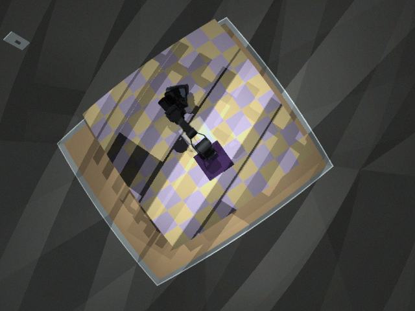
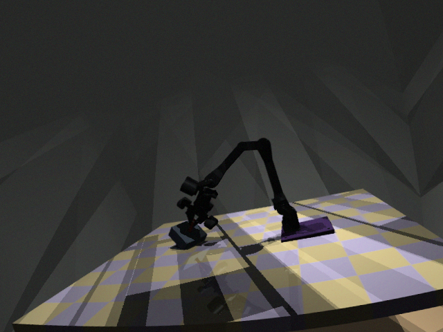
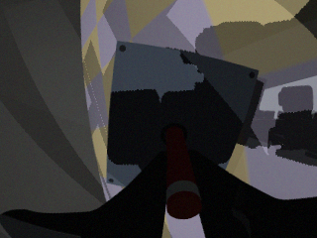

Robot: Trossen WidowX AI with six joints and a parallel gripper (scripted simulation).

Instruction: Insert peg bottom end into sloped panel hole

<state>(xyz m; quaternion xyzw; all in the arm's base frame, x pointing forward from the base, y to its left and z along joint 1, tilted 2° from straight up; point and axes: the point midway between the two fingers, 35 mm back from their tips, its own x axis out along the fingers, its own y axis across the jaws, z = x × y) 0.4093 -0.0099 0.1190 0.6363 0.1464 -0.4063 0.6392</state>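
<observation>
Right now my gripper tip is 4 cm above the sloped panel, 3 cm short of it and 2 cm to the left of it. The rest, counted from my gripper tip: red round peg: 1 cm behind, 1 cm above.
</observation>
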